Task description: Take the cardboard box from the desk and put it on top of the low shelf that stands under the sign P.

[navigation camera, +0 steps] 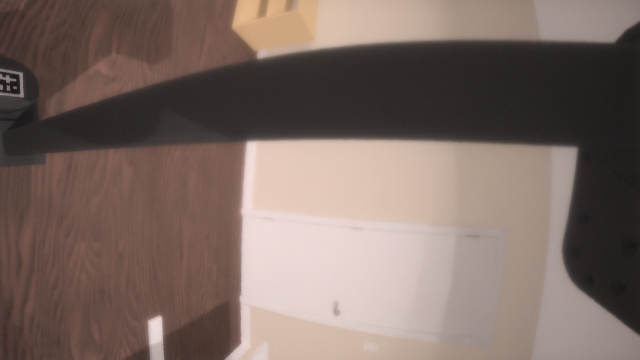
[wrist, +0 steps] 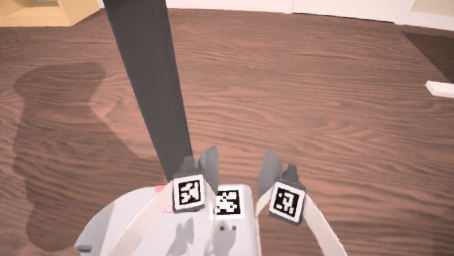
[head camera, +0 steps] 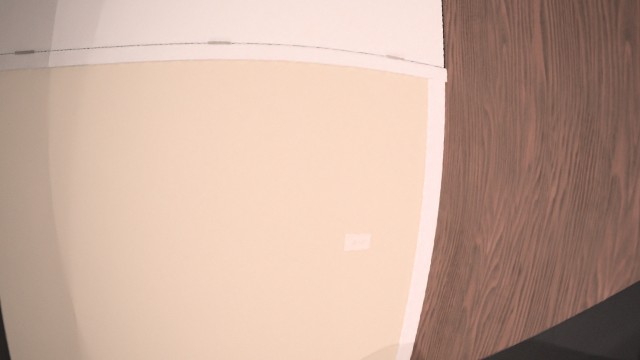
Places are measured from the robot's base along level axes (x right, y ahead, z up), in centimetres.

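Where they show: gripper, fingertip midpoint: [wrist: 239, 165].
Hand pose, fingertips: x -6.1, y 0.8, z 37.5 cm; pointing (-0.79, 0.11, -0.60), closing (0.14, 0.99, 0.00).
After its pixels a point has its place.
My gripper [wrist: 239, 165] @[x -6.1, y 0.8, z 37.5 cm] is open in the wrist view, with a gap between its two fingertips and floor beyond them. It hangs over my own base. The cardboard box, the desk top and the sign P do not show in these views. A light wooden shelf unit [navigation camera: 280, 32] @[x -171.9, y -102.7, z 36.6 cm] [wrist: 82, 12] @[x -169.3, y -103.2, z 4.5 cm] shows in part, at the top of the navigation view and the top left of the wrist view. Whether it is the low shelf under the sign P, I cannot tell.
My dark mast [navigation camera: 400, 90] @[x -11.7, y -6.5, z 125.1 cm] [wrist: 150, 90] @[x -11.6, y -6.8, z 41.4 cm] crosses two views. A white door [head camera: 250, 20] @[x -162.9, y 64.2, z 91.1 cm] [navigation camera: 375, 270] @[x -159.0, y 85.0, z 119.0 cm] [wrist: 350, 7] @[x -157.1, y 94.8, z 7.7 cm] is in the beige wall [head camera: 225, 175] @[x -175.7, y 6.3, z 95.1 cm]. A white bar [navigation camera: 156, 335] [wrist: 441, 89], possibly a desk foot, is low over the wooden floor [head camera: 530, 150] @[x -112.6, y 13.6, z 0.0 cm]. A wall outlet [head camera: 357, 242] @[x -180.4, y -20.9, z 40.3 cm] shows.
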